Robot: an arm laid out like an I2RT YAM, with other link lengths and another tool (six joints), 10 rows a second.
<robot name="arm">
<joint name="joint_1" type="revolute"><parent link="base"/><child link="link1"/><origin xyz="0.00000 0.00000 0.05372" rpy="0.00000 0.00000 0.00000"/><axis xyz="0 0 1"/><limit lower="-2.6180" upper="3.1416"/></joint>
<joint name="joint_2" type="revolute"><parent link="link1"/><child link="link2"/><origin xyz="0.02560 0.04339 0.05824" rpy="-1.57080 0.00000 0.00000"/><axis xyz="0 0 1"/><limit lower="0.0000" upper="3.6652"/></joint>
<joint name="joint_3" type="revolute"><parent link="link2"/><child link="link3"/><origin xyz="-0.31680 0.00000 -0.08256" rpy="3.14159 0.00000 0.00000"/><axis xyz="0 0 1"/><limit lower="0.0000" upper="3.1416"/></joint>
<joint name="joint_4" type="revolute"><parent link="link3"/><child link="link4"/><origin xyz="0.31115 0.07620 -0.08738" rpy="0.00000 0.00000 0.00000"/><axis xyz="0 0 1"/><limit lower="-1.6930" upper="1.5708"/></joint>
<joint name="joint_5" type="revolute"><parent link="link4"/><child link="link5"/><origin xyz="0.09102 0.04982 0.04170" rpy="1.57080 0.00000 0.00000"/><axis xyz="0 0 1"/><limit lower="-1.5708" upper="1.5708"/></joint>
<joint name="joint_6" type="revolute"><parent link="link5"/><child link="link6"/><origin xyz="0.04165 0.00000 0.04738" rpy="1.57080 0.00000 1.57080"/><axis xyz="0 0 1"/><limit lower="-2.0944" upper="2.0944"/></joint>
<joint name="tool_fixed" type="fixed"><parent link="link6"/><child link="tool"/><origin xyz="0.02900 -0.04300 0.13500" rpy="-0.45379 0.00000 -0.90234"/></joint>
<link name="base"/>
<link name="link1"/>
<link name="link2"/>
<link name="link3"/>
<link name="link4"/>
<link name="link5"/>
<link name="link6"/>
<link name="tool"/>
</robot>
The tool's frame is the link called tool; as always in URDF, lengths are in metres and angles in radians.
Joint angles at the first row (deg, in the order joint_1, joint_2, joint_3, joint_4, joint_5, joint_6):
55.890 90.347 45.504 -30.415 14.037 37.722
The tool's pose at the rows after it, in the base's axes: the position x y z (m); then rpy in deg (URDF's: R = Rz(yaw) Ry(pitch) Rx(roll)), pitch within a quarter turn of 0, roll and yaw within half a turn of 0:
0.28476 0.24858 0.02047 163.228 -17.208 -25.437
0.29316 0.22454 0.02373 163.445 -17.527 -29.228
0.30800 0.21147 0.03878 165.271 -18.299 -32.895
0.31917 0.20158 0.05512 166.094 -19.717 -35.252
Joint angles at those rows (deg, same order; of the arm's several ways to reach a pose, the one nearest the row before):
54.436 89.780 44.117 -31.826 15.026 38.517
51.283 87.809 42.725 -32.283 15.423 39.034
48.369 85.944 43.422 -33.028 15.942 39.109
46.584 84.619 44.790 -34.731 17.265 39.069

